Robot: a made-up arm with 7 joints.
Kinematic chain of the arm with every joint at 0, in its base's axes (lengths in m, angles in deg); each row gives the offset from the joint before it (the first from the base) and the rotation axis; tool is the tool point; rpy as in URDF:
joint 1: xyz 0 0 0 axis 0.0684 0.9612 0.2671
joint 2: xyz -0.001 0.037 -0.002 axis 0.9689 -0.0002 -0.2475
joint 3: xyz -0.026 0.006 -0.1 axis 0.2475 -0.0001 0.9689
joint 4: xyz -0.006 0 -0.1 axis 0.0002 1 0
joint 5: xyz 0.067 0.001 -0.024 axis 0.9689 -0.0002 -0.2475
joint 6: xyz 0.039 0 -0.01 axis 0.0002 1 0
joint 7: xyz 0.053 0 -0.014 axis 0.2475 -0.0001 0.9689
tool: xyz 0 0 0 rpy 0 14.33 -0.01
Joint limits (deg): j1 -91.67..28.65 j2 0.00..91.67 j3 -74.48..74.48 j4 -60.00..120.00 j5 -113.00..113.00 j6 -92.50..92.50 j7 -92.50..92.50
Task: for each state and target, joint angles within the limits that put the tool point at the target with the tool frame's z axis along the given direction. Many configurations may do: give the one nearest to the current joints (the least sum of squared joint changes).
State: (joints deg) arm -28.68 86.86 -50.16 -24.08 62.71 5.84 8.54
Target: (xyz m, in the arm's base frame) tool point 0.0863 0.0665 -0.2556 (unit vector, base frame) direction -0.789 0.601 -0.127
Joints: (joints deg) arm -28.63 48.35 -74.48 -5.03 109.55 -38.64 8.54
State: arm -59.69 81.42 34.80 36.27 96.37 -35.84 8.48
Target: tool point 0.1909 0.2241 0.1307 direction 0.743 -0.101 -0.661
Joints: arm -59.37 72.34 25.49 4.22 113.00 -16.66 8.48
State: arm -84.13 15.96 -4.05 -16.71 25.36 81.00 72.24
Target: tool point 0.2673 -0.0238 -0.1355 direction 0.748 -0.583 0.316
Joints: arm -55.69 0.19 -24.03 14.98 47.76 92.50 72.24
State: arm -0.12 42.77 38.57 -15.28 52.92 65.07 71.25
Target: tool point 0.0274 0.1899 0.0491 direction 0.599 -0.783 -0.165
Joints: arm 20.81 54.80 73.83 -55.95 44.47 34.06 71.25
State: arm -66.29 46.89 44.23 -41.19 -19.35 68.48 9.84
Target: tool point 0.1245 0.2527 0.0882 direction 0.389 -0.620 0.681
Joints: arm -23.89 76.61 44.64 -22.48 10.34 67.67 9.84
